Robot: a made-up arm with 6 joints.
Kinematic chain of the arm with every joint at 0, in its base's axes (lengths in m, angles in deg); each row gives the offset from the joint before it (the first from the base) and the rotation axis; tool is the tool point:
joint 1: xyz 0 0 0.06 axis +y
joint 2: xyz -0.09 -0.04 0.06 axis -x
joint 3: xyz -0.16 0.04 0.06 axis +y
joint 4: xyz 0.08 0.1 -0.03 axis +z
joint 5: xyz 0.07 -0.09 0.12 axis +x
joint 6: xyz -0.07 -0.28 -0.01 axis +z
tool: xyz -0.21 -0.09 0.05
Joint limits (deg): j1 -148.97..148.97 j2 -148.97..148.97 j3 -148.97..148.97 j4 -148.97..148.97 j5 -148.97..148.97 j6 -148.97..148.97
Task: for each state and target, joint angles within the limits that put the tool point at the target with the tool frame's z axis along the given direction. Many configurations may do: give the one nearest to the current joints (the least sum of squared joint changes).
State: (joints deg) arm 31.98 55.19 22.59 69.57 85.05 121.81
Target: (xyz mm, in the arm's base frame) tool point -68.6 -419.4 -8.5 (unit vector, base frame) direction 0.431 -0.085 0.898
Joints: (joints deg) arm -16.29 103.14 12.34 45.06 95.93 109.14
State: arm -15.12 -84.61 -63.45 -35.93 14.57 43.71
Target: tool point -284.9 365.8 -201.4 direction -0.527 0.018 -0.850
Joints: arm -58.61 -102.68 -91.38 -58.40 -0.33 32.56
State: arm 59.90 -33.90 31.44 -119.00 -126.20 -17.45
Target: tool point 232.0 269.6 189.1 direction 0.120 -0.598 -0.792
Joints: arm 15.53 5.28 43.80 -124.16 -109.78 -14.63
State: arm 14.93 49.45 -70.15 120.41 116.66 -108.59
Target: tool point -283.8 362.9 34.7 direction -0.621 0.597 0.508
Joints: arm -23.80 46.64 -91.09 83.25 69.79 -148.97
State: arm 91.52 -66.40 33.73 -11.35 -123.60 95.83
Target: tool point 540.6 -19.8 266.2 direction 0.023 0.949 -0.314
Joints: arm 52.40 -21.23 22.53 -27.97 -111.47 95.26
